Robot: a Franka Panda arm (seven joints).
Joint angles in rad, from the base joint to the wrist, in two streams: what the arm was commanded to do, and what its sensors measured. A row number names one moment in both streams.
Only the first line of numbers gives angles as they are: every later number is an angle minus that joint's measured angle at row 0.
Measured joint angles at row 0:
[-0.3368 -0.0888 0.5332 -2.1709 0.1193 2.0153 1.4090]
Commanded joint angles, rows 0 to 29:
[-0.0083 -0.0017 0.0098 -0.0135 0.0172 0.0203 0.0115]
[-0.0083 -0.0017 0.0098 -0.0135 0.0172 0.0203 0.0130]
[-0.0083 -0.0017 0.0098 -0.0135 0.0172 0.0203 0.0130]
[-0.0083 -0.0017 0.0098 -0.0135 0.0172 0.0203 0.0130]
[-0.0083 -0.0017 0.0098 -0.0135 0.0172 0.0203 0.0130]
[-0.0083 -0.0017 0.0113 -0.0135 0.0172 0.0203 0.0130]
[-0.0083 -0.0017 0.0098 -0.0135 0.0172 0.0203 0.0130]
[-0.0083 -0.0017 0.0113 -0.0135 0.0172 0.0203 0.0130]
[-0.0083 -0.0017 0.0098 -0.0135 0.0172 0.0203 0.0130]
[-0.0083 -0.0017 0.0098 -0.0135 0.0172 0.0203 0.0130]
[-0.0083 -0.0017 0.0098 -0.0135 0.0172 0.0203 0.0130]
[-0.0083 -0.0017 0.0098 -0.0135 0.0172 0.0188 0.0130]
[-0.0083 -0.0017 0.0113 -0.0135 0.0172 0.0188 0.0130]
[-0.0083 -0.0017 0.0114 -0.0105 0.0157 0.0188 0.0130]
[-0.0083 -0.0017 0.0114 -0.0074 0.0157 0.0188 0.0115]
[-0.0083 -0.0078 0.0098 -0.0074 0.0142 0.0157 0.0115]
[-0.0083 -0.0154 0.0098 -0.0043 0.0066 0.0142 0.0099]
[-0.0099 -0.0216 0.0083 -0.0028 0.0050 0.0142 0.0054]
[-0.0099 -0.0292 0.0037 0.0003 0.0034 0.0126 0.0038]
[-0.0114 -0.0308 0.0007 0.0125 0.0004 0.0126 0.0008]
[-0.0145 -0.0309 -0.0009 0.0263 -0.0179 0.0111 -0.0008]
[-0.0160 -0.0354 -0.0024 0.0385 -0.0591 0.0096 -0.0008]
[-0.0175 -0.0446 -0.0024 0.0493 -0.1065 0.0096 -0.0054]
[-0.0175 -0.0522 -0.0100 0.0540 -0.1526 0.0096 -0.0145]
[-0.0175 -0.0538 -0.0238 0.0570 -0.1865 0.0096 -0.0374]
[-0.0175 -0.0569 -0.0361 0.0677 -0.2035 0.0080 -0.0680]
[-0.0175 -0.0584 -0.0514 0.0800 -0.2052 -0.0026 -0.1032]
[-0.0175 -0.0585 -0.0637 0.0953 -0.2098 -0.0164 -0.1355]
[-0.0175 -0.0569 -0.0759 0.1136 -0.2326 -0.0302 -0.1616]
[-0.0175 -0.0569 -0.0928 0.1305 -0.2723 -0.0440 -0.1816]
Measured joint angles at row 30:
[-0.0132 -0.0497 -0.0585 0.0816 -0.2004 -0.0016 -0.1065]
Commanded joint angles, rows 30 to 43:
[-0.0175 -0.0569 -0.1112 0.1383 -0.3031 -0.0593 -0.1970]
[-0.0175 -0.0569 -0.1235 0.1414 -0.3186 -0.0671 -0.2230]
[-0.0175 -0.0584 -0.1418 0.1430 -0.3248 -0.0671 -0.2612]
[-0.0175 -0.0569 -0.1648 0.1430 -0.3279 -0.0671 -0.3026]
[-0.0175 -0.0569 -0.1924 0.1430 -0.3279 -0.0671 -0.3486]
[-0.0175 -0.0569 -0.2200 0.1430 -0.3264 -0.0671 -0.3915]
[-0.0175 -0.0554 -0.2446 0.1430 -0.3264 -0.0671 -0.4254]
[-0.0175 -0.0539 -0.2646 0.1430 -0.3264 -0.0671 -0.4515]
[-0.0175 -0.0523 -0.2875 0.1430 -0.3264 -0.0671 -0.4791]
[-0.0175 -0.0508 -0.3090 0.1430 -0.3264 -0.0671 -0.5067]
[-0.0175 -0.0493 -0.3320 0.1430 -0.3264 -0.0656 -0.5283]
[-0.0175 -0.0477 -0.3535 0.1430 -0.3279 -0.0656 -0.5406]
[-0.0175 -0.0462 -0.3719 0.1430 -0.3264 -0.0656 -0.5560]
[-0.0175 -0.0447 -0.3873 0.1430 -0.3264 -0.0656 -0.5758]
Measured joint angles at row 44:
[-0.0216 -0.0494 -0.3451 0.1323 -0.3123 -0.0455 -0.5260]
